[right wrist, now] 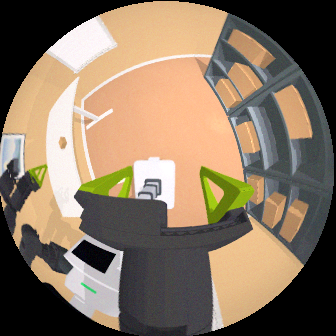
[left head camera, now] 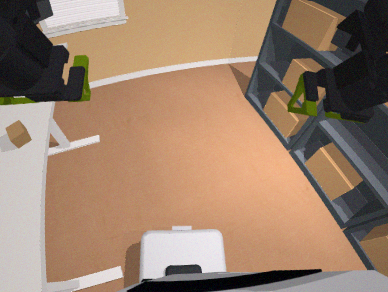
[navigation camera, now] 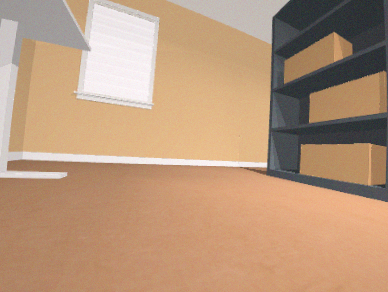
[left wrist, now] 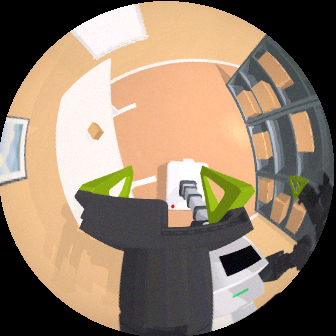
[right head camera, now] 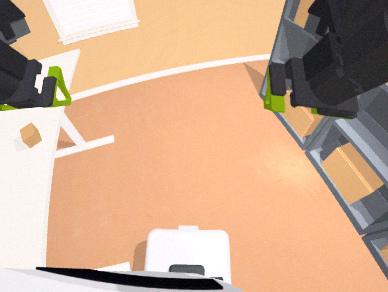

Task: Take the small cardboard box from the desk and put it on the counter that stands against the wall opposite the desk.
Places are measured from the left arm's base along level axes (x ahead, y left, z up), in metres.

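Pixels of known places: left gripper, fingertip midpoint: (right wrist: 43, 165) (left head camera: 63, 97) (left wrist: 166, 168) (right head camera: 50, 103); right gripper, fingertip midpoint: (right wrist: 165, 169) (left head camera: 307, 111) (left wrist: 291, 176) (right head camera: 289, 107).
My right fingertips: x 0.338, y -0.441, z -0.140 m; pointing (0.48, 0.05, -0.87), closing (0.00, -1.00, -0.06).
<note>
Behind a point stands the place of what it marks.
The small cardboard box (left head camera: 18, 134) @[x 0.494, y 0.409, z -0.410 m] (right head camera: 31, 135) @[x 0.495, y 0.402, z -0.411 m] (left wrist: 95, 131) @[x 0.501, y 0.409, z -0.410 m] (right wrist: 62, 143) @[x 0.499, y 0.397, z -0.419 m] sits on the white desk (left head camera: 22, 200) @[x 0.264, y 0.311, z -0.460 m] (right head camera: 22, 200) @[x 0.241, y 0.337, z -0.460 m] (left wrist: 82, 162) @[x 0.327, y 0.579, z -0.460 m] (right wrist: 61, 172) @[x 0.257, y 0.523, z -0.460 m], at the left of the head views. In the navigation camera the grey underside of the desk (navigation camera: 45, 25) @[x 1.143, y 0.732, z -0.485 m] shows at upper left. My left gripper (left wrist: 166, 168) @[x 0.347, y 0.010, z -0.129 m] is open, with nothing between its green fingers; in the head views it hangs near the far part of the desk, apart from the box. My right gripper (right wrist: 165, 169) @[x 0.338, y -0.441, z -0.140 m] is open and empty, in front of the shelves in the head views. I cannot make out the counter.
Dark grey shelves (left head camera: 320, 193) (navigation camera: 272, 100) with several larger cardboard boxes stand along the right. White desk feet (left head camera: 82, 143) (right head camera: 100, 143) reach over the brown floor. A window (navigation camera: 120, 55) @[x 2.153, y 0.822, z 0.002 m] is in the far wall. My white base (left head camera: 182, 247) @[x 0.210, y -0.224, z -1.150 m] (right head camera: 187, 247) @[x 0.207, y -0.224, z -1.150 m] shows at the bottom.
</note>
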